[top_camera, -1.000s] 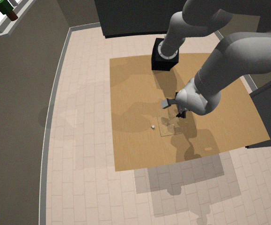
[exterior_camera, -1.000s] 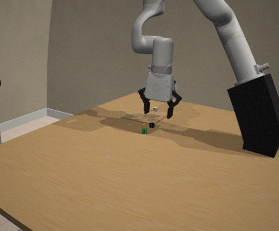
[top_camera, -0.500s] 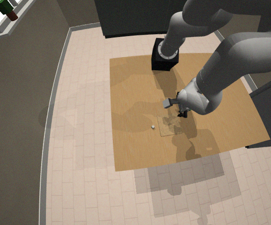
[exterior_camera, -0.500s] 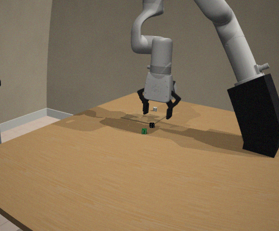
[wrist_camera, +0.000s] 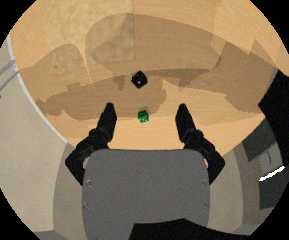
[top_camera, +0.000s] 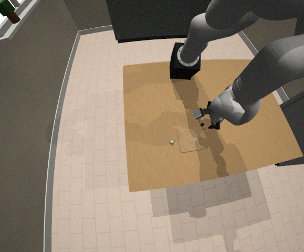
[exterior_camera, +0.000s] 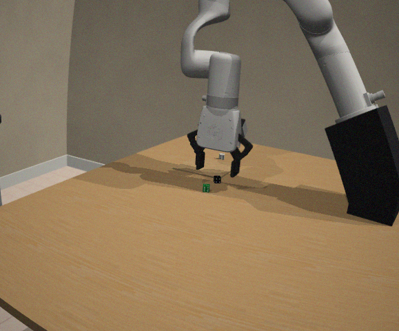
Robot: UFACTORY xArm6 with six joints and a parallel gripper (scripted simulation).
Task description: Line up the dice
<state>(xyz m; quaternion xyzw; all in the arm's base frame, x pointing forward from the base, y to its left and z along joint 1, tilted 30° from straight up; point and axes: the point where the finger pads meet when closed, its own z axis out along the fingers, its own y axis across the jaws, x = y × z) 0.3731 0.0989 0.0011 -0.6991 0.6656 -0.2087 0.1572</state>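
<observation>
The black die is 40 mm below my hand, 30 mm to the right of it and 10 mm ahead of it. Round my hand: white die 230 mm to the right, 100 mm ahead, 40 mm below; thin tan mat 120 mm to the right, 90 mm ahead, 40 mm below; green die 40 mm to the left, 40 mm below.
</observation>
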